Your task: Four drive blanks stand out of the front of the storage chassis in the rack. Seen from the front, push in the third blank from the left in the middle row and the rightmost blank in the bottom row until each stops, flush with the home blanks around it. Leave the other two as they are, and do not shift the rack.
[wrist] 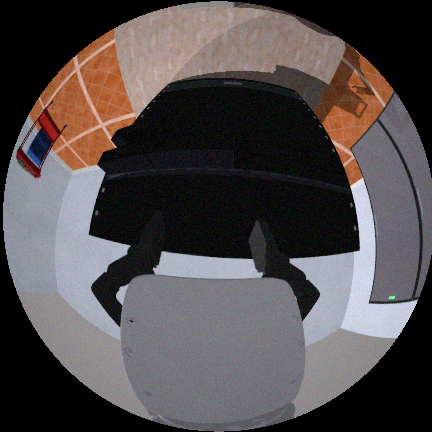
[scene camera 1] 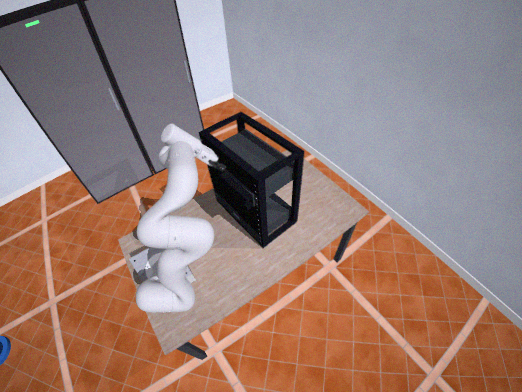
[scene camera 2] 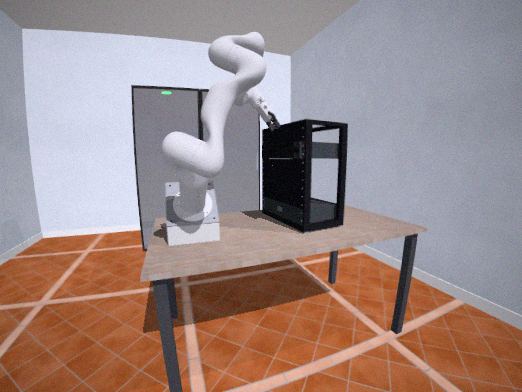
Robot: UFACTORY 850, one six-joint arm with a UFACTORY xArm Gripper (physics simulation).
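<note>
The black rack (scene camera 1: 297,192) (scene camera 2: 307,175) (wrist: 97,222) stands upright on the table. A dark grey box (scene camera 1: 255,150) (scene camera 2: 325,150) shows inside its upper part; I cannot tell whether it is the storage chassis. The rack front is almost black in all views, so the four drive blanks, their rows and how far they stand out cannot be made out. My gripper (scene camera 1: 220,165) (scene camera 2: 274,124) (wrist: 208,226) is open and empty, close to the upper front of the rack. Its fingertips overlap the dark front in the wrist view; contact cannot be told.
The rack stands on the wooden table (scene camera 1: 240,270) (scene camera 2: 240,250) (wrist: 165,40). Dark parts (wrist: 122,136) jut out at one side of the rack front. Another dark grey unit (scene camera 1: 279,215) (scene camera 2: 322,210) sits low in the rack. A grey cabinet (scene camera 1: 145,75) (scene camera 2: 167,150) (wrist: 392,200) stands beyond the table.
</note>
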